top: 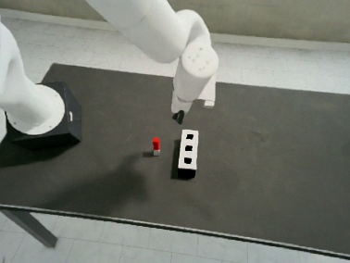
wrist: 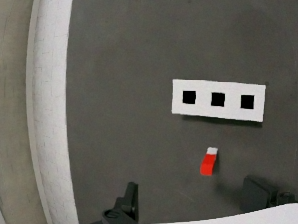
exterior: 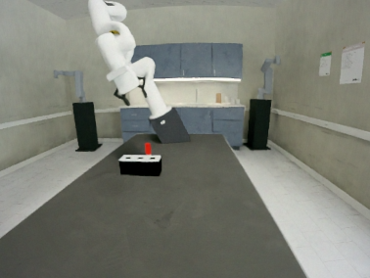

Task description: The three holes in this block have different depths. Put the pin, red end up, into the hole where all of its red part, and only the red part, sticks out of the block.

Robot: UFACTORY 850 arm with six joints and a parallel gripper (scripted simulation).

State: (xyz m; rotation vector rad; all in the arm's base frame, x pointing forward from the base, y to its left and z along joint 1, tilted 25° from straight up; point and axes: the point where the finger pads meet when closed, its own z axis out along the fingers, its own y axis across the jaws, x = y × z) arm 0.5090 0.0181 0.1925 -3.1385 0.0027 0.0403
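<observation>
The pin lies 27 cm below my hand, 8 cm behind it and 2 cm to the left of it. The rest, counted from my hand: block 30 cm below, 5 cm ahead, 1 cm to the left.
</observation>
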